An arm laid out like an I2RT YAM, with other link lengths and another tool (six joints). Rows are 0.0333 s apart.
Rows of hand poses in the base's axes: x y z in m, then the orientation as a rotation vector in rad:
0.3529, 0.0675, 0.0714, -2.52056, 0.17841, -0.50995
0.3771, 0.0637, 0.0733, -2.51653, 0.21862, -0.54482
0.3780, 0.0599, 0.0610, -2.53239, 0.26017, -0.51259
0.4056, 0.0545, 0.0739, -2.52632, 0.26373, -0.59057
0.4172, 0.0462, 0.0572, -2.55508, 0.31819, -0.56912
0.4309, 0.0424, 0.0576, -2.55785, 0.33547, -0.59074
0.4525, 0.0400, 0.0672, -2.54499, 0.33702, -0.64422
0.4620, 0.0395, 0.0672, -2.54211, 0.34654, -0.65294
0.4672, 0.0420, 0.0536, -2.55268, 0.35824, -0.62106
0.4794, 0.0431, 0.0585, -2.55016, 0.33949, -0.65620
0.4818, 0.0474, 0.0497, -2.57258, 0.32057, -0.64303
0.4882, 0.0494, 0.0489, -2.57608, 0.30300, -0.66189
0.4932, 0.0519, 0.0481, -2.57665, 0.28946, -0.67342
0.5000, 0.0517, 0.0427, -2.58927, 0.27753, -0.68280
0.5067, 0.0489, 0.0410, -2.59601, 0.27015, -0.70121
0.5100, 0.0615, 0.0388, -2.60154, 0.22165, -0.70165
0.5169, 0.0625, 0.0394, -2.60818, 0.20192, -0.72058
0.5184, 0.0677, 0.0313, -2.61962, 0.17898, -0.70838
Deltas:
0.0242, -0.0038, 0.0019, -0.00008, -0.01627, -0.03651
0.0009, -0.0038, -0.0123, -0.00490, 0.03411, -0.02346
0.0276, -0.0054, 0.0129, -0.01244, -0.05345, -0.02017
0.0116, -0.0083, -0.0167, -0.01808, 0.03227, -0.03649
0.0137, -0.0038, 0.0004, -0.00728, -0.01033, -0.01728
0.0216, -0.0024, 0.0096, -0.00248, -0.03845, -0.01187
0.0095, -0.0005, 0.0000, 0.00090, -0.00468, -0.00845
0.0052, 0.0025, -0.0136, -0.00008, 0.02610, -0.00210
0.0122, 0.0011, 0.0049, -0.00886, -0.02734, 0.00564
0.0024, 0.0043, -0.0088, -0.01873, 0.01123, 0.01392
0.0064, 0.0020, -0.0008, -0.00992, -0.01463, 0.00788
0.0050, 0.0025, -0.0008, -0.00493, -0.00983, 0.00693
0.0068, -0.0002, -0.0054, -0.01555, -0.00491, 0.00472
0.0067, -0.0028, -0.0017, -0.01217, -0.01155, 0.00030
0.0033, 0.0126, -0.0022, -0.01059, -0.00683, 0.03293
0.0069, 0.0010, 0.0006, -0.01370, -0.01400, 0.00862
0.0015, 0.0052, -0.0081, -0.01043, 0.00726, 0.01656

